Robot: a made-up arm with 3 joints. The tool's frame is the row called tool.
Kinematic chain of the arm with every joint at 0, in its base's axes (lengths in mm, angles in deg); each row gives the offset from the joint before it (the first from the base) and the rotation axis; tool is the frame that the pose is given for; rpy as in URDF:
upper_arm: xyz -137 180 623 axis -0.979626 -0.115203 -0.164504
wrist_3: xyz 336 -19 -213 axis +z
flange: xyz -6 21 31 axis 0.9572 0.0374 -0.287
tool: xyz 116 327 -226 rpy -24.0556 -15.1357 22.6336
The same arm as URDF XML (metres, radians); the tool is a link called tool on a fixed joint. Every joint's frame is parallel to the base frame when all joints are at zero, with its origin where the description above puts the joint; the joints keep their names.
<robot name="arm">
<link name="base"/>
<link name="link1"/>
<link name="link2"/>
<link name="link3"/>
<link name="tool"/>
<joint name="upper_arm" type="continuous"><parent link="base"/><child link="link1"/><origin xyz="-0.1370 0.1800 0.6230" rpy="0.0000 0.0000 0.0000"/><axis xyz="-0.979626 -0.115203 -0.164504"/></joint>
<joint name="wrist_3" type="continuous"><parent link="link1"/><child link="link2"/><origin xyz="0.3360 -0.0190 -0.2130" rpy="0.0000 0.0000 0.0000"/><axis xyz="0 0 1"/></joint>
<joint name="flange" type="continuous"><parent link="link2"/><child link="link3"/><origin xyz="-0.0060 0.0210 0.0310" rpy="0.0000 0.0000 0.0000"/><axis xyz="0.9572 0.0374 -0.287"/></joint>
<joint name="tool_fixed" type="fixed"><parent link="link3"/><child link="tool"/><origin xyz="0.1160 0.3270 -0.2260" rpy="-0.4198 -0.2642 0.3950"/></joint>
</robot>

